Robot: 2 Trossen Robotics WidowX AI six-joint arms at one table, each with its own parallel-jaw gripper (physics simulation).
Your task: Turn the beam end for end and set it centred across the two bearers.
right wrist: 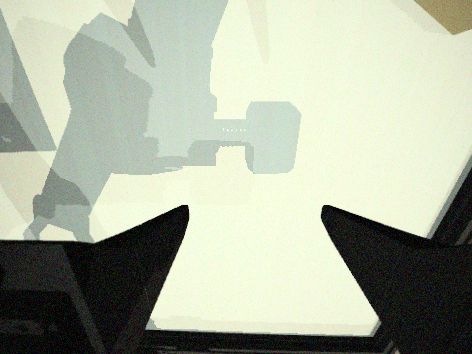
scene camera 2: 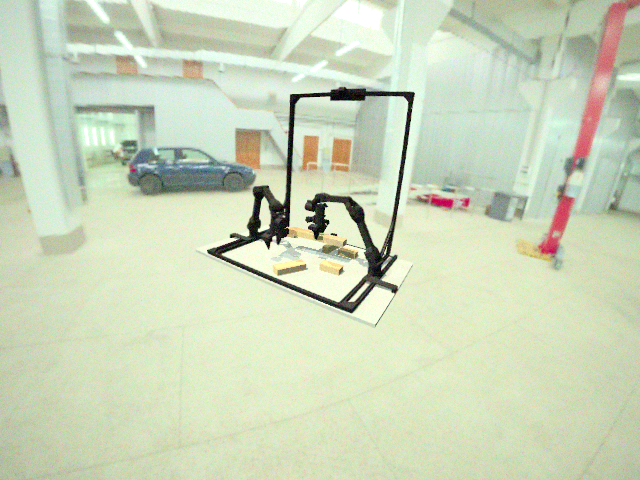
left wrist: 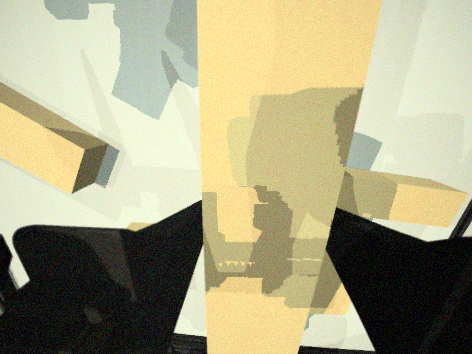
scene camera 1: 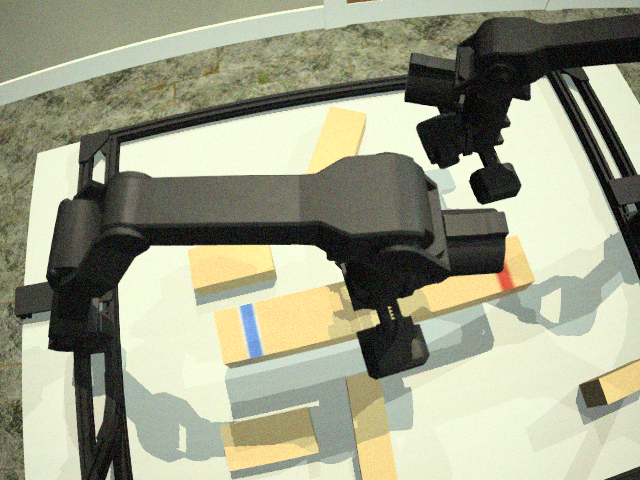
My left gripper [scene camera 1: 368, 307] carries a beam [scene camera 1: 320, 317], clear of everything else. My right gripper [scene camera 1: 467, 169] is open and holds nothing.
